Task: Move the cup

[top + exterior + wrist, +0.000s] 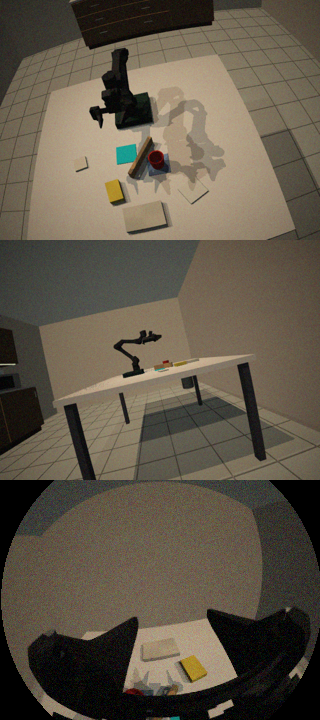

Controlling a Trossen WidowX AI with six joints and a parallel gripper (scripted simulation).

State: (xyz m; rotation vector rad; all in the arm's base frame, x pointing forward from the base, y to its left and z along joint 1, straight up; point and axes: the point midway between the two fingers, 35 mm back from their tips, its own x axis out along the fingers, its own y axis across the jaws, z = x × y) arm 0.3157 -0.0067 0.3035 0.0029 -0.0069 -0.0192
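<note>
The red cup lies 10 mm behind my gripper tip, 130 mm to the left of it and 310 mm below it. The rest, counted from my gripper tip: blue pad 10 mm behind, 130 mm to the left, 360 mm below; yellow block 120 mm ahead, 90 mm to the right, 330 mm below; wooden bar 60 mm behind, 50 mm to the left, 330 mm below.
</note>
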